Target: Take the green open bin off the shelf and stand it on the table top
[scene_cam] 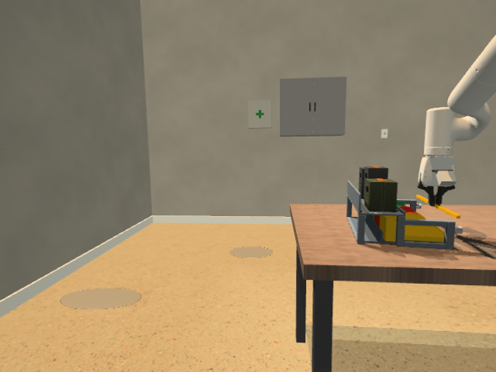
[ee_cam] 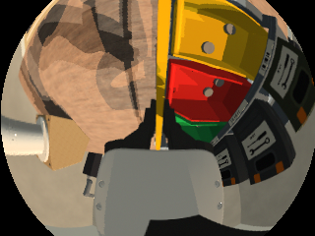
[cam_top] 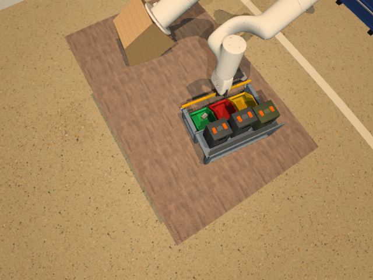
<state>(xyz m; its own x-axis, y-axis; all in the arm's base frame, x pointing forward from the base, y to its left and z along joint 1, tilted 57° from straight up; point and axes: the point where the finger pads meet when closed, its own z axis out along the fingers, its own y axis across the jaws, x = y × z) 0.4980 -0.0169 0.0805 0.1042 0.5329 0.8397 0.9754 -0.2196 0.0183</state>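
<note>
My hand is 10 cm short of the red bin, 1 cm to the left of it and 7 cm above it. From my hand the other things lie so: yellow bin 12 cm ahead, 10 cm to the left, 7 cm below; then yellow rod 2 cm below; then green open bin 9 cm ahead, 12 cm to the right, 7 cm below.
</note>
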